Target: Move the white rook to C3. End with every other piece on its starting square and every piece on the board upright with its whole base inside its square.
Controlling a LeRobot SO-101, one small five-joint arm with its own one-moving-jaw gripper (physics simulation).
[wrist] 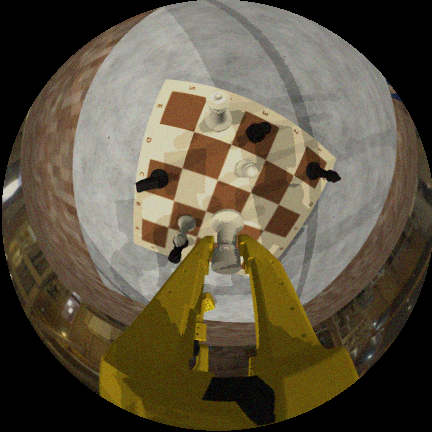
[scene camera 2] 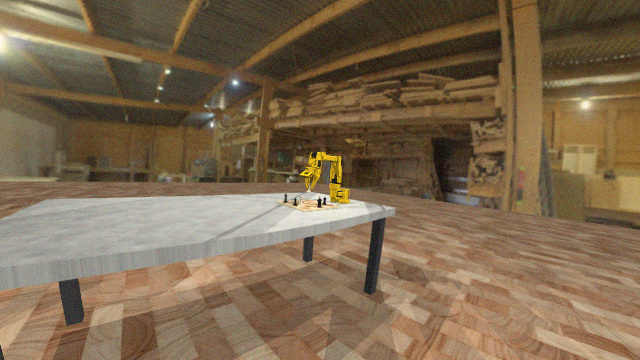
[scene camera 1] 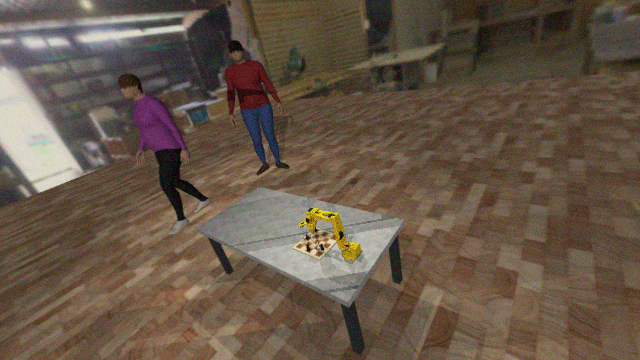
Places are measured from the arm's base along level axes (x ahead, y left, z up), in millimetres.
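Pixels of known places: end effector, tool point: [wrist: 213,243] [scene camera 2: 310,188] [scene camera 1: 312,233]; arm's base, origin of the base link: [scene camera 2: 337,202] [scene camera 1: 348,252].
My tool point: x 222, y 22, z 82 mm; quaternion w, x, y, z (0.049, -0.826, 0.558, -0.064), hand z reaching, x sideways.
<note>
Ahead of a thing's pixels: the offset from my tool point to its middle. "spot": to the spot under its first point. Level surfaces: height alone.
My gripper [scene camera 1: 314,231] [scene camera 2: 309,188] [wrist: 226,246] is shut on the white rook @[7 mm right, 1 mm ahead, 3 mm down] [wrist: 226,232], with a jaw pressed on each side of it. The rook is upright in the jaws and above the chessboard @[14 mm right, 0 mm ahead, 79 mm down] [scene camera 1: 320,257] [scene camera 2: 306,210] [wrist: 150,125]. In the wrist view its base is drawn just below the brown C3 square @[spot: 13 mm right, 6 mm ahead, 76 mm down] [wrist: 228,196], which shows no piece. The rook's exact height is hard to tell. A white pawn @[17 mm right, 40 mm ahead, 60 mm down] [wrist: 247,169] stands on D3, beside C3. Another white piece @[23 mm left, 41 mm back, 54 mm down] [wrist: 186,224] stands on B4.
A tall white piece @[24 mm left, 77 mm ahead, 50 mm down] [wrist: 218,117] stands on E4, a black pawn @[14 mm right, 77 mm ahead, 60 mm down] [wrist: 257,132] on E3, a black piece @[95 mm right, 73 mm ahead, 54 mm down] [wrist: 315,171] on E1 and a black piece @[65 mm left, 2 mm ahead, 56 mm down] [wrist: 158,179] on C5. Another black piece @[25 mm left, 72 mm back, 60 mm down] [wrist: 176,252] near A4 is partly hidden. The board lies on a grey table @[82 mm down] [scene camera 1: 250,220] [scene camera 2: 150,225].
</note>
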